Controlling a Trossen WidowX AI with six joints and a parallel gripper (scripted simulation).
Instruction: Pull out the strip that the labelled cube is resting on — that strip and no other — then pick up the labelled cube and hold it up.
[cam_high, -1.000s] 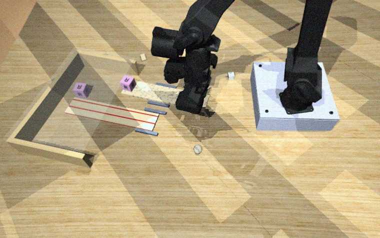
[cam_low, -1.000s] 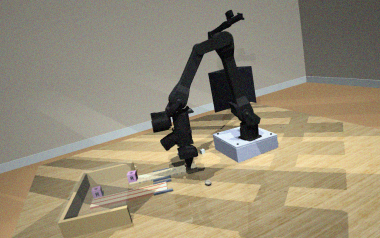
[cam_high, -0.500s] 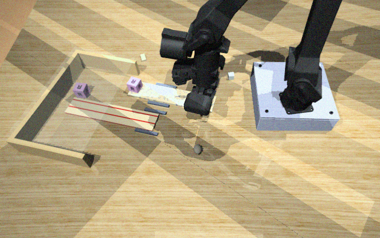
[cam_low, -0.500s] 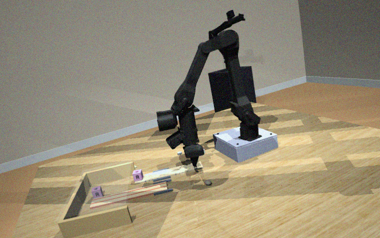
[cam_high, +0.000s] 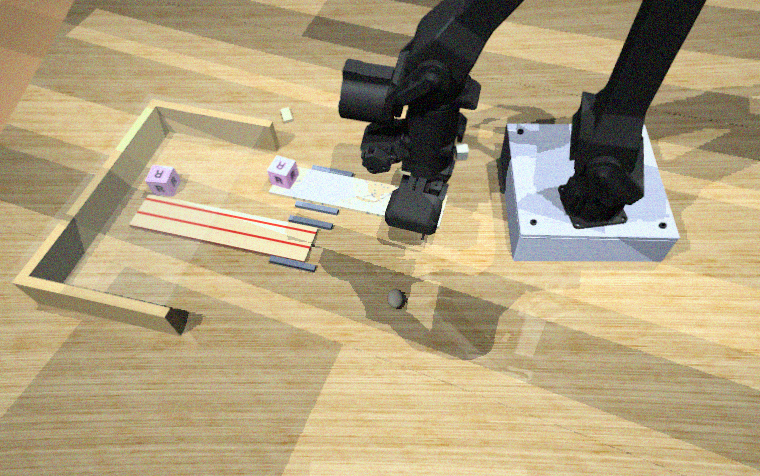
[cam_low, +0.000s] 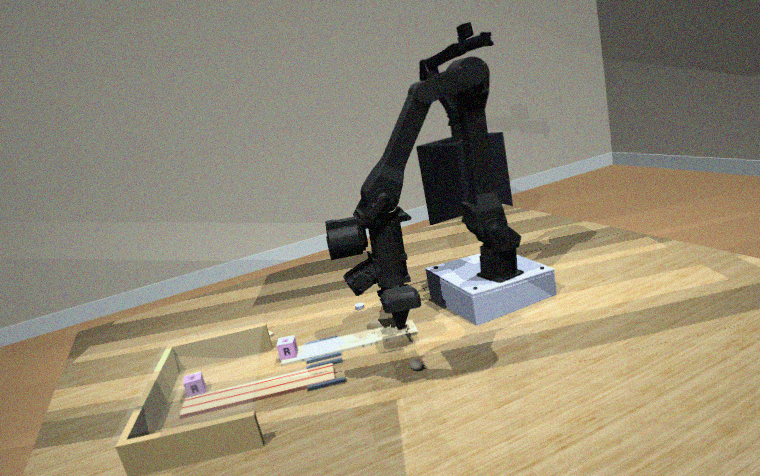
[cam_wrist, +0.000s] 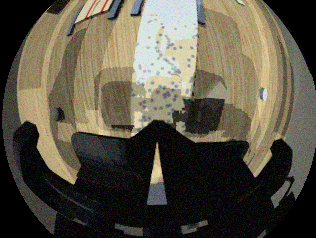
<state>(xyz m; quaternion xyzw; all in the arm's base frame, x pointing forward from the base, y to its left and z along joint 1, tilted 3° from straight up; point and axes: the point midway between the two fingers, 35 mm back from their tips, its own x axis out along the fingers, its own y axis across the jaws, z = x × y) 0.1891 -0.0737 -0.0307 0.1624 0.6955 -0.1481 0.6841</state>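
Right now my gripper tip is 9 cm short of the speckled tan strip and 4 cm to the left of it. From my gripper tip the other things lie so: flat tile: 1 cm ahead, 7 cm to the right; then grey pebble: 6 cm ahead, 13 cm to the left.
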